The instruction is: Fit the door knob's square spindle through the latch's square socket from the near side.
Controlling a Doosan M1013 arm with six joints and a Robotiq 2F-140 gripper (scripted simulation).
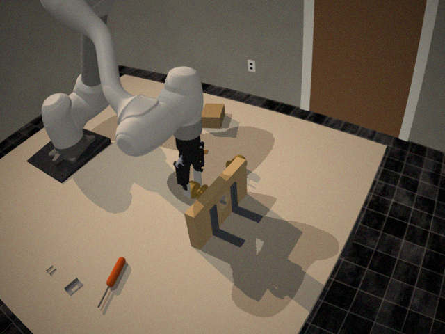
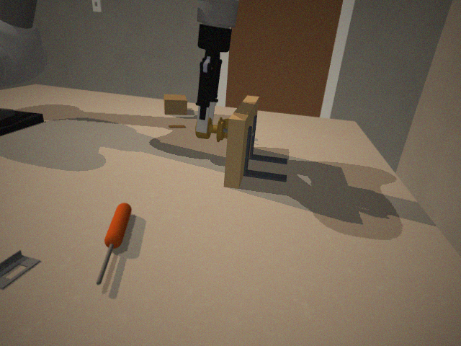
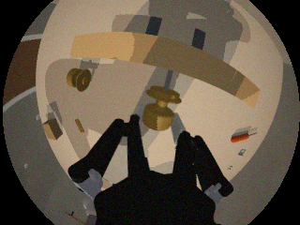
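The latch socket is 10 cm ahead of my hand, 2 cm to the right of it and 3 cm below it. The rest, counted from my hand: brass round piece (7 cm ahead, 23 cm to the left, 9 cm below); then upright wooden board (10 cm ahead, 2 cm to the right, 3 cm below); then brass door knob (4 cm ahead, 1 cm to the right, 3 cm below).
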